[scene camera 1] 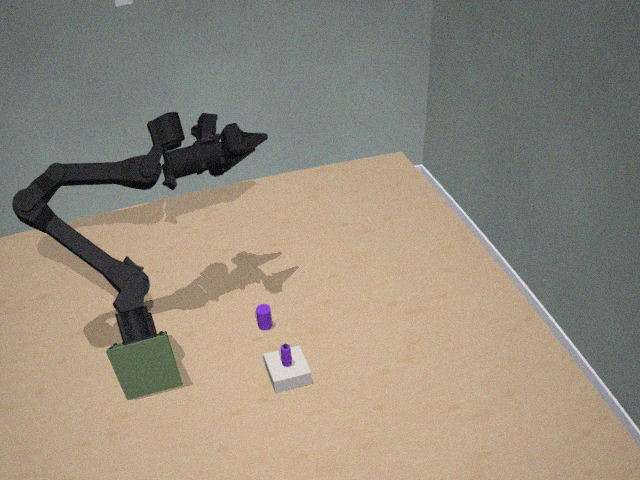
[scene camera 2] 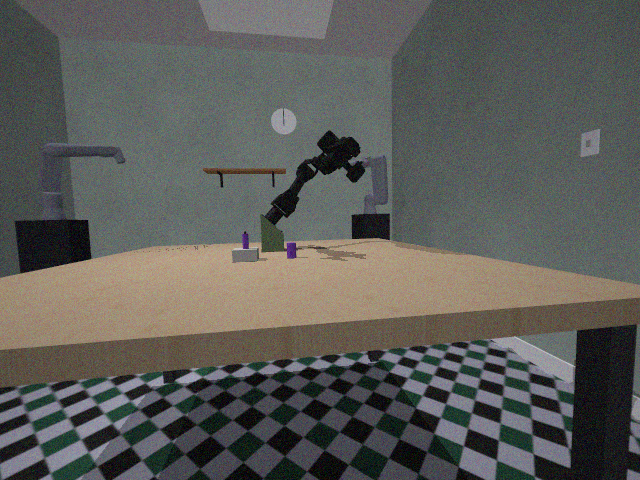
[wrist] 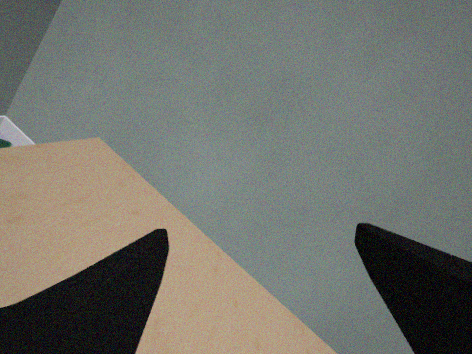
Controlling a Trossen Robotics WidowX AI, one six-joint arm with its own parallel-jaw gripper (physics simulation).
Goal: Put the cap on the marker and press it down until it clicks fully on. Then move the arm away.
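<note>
My gripper (scene camera 1: 260,142) is visible to me, and scene camera 2 shows it as well (scene camera 2: 352,153), as does the wrist view (wrist: 261,235). I also see a pale grey block (scene camera 1: 283,378).
</note>
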